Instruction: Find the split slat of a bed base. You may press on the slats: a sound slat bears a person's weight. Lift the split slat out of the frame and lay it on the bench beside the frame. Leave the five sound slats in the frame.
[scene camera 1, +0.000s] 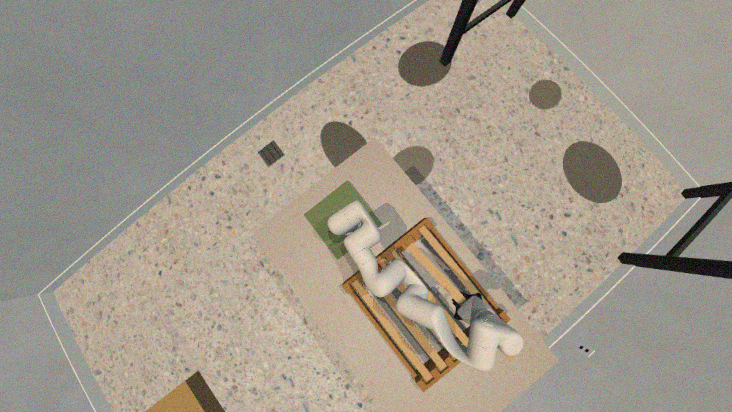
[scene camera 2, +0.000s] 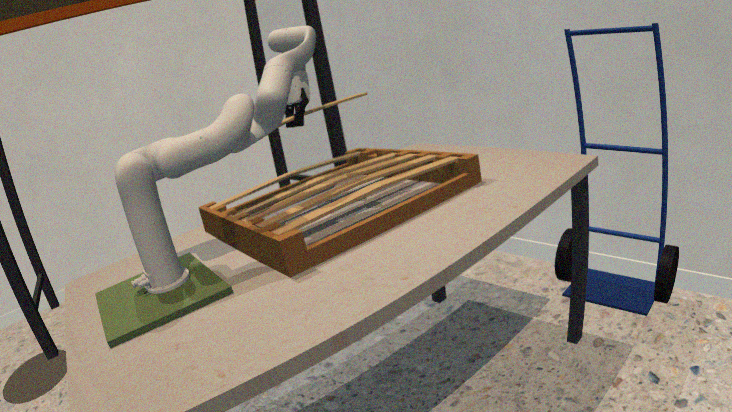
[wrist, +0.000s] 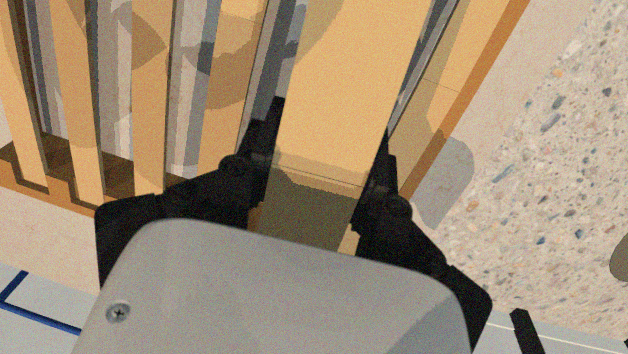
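Note:
My gripper (scene camera 1: 467, 301) (scene camera 2: 295, 116) (wrist: 323, 133) is shut on a light wooden slat (scene camera 1: 435, 273) (scene camera 2: 348, 100) (wrist: 345, 85), its fingers on the slat's two long edges. The held slat is tilted and hangs high above the bed frame (scene camera 1: 432, 382) (scene camera 2: 245, 243) (wrist: 472, 80), clear of it. In the wrist view a thin line crosses it near the fingers; similar lines show on other slats, and I cannot tell whether it is split. Several slats remain across the frame, which lies on the bench (scene camera 1: 307, 245) (scene camera 2: 307, 307) (wrist: 40, 225). The arm partly hides them in scene camera 1.
The arm stands on a green base plate (scene camera 1: 330, 204) (scene camera 2: 117, 317) beside one end of the frame. A blue hand truck (scene camera 2: 614, 294) stands on the floor past the bench. Black uprights (scene camera 1: 455, 30) (scene camera 2: 322, 66) stand around the bench, some behind the arm in scene camera 2.

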